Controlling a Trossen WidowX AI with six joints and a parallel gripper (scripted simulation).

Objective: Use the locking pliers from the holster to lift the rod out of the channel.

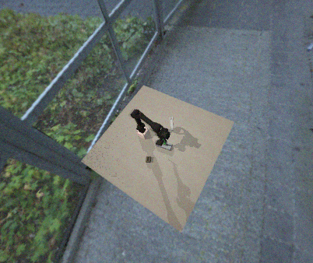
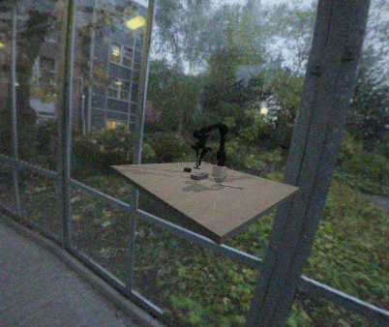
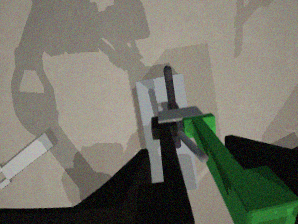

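The dark rod is 2 cm ahead of my gripper tip and 9 cm below it. Round my gripper tip: grey block (3 cm behind, 1 cm to the left, 16 cm below); white bar (10 cm behind, 33 cm to the left, 18 cm below); dark holster (9 cm behind, 22 cm to the right, 17 cm below).
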